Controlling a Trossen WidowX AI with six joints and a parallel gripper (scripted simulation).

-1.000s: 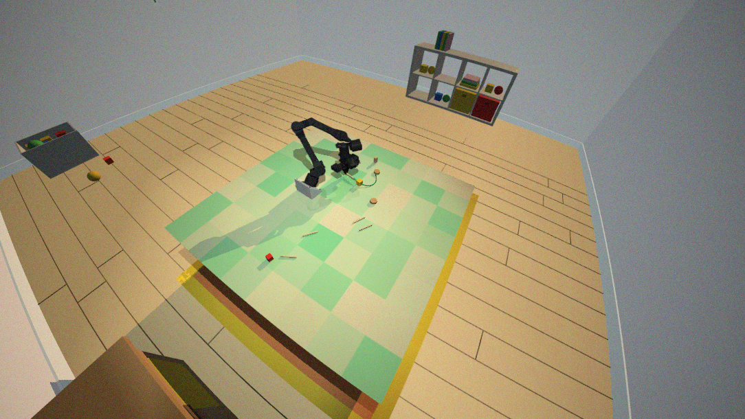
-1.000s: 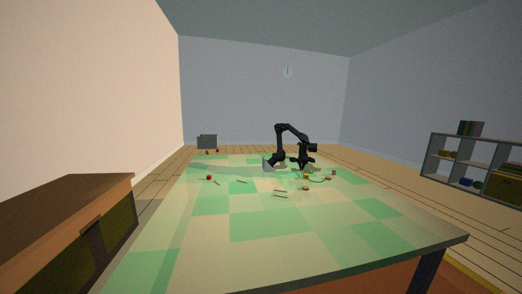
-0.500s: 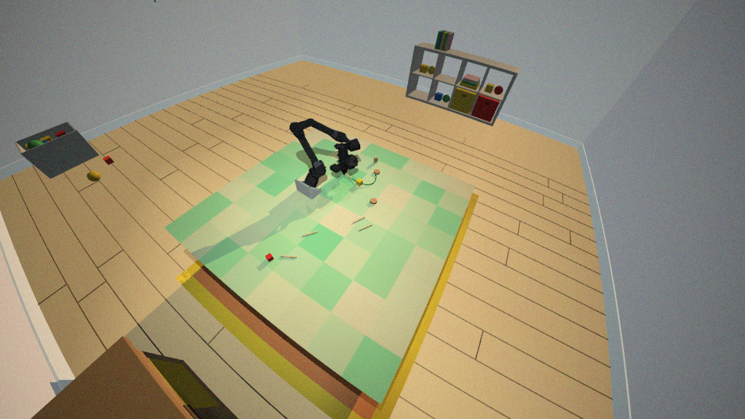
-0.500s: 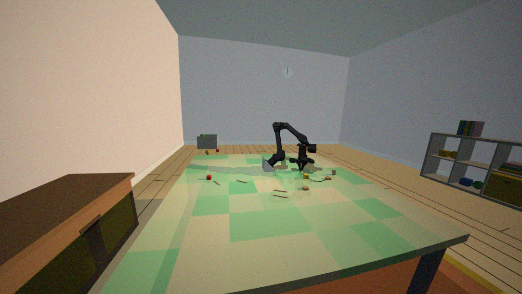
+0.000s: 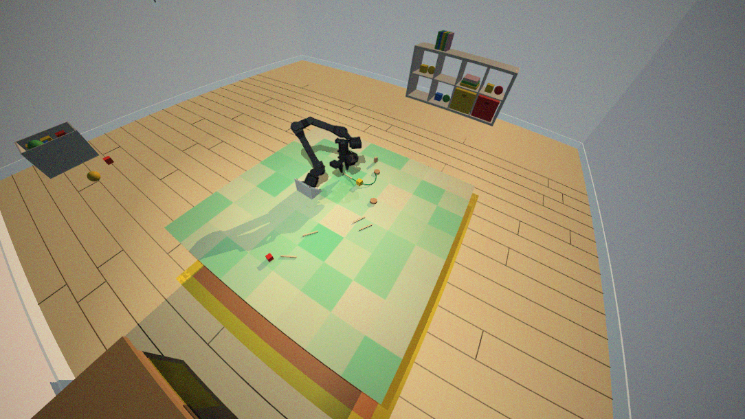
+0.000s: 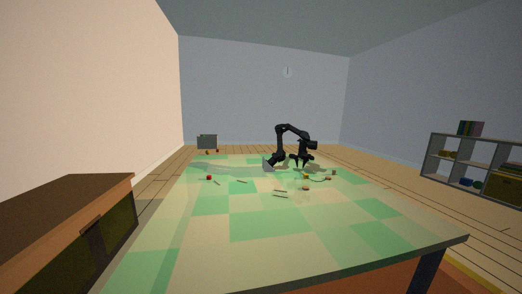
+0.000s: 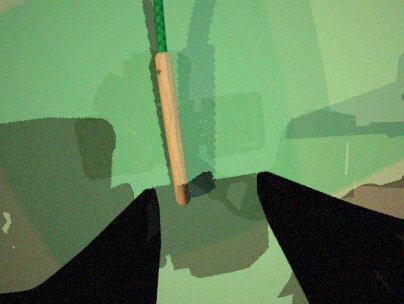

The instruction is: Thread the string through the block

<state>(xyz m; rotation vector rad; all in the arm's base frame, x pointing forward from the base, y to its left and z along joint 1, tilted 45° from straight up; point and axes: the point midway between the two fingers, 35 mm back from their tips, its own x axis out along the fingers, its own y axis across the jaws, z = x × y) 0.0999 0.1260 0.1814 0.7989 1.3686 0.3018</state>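
Right now the thin wooden stick is 3 cm below my gripper tip and 3 cm ahead of it. From my gripper tip the other things lie so: small brown block: 24 cm to the left, 10 cm ahead, 1 cm below; then round wooden button: 16 cm ahead, 14 cm to the left, 3 cm below; then yellow wooden block: 12 cm ahead, 2 cm to the right, 2 cm below.
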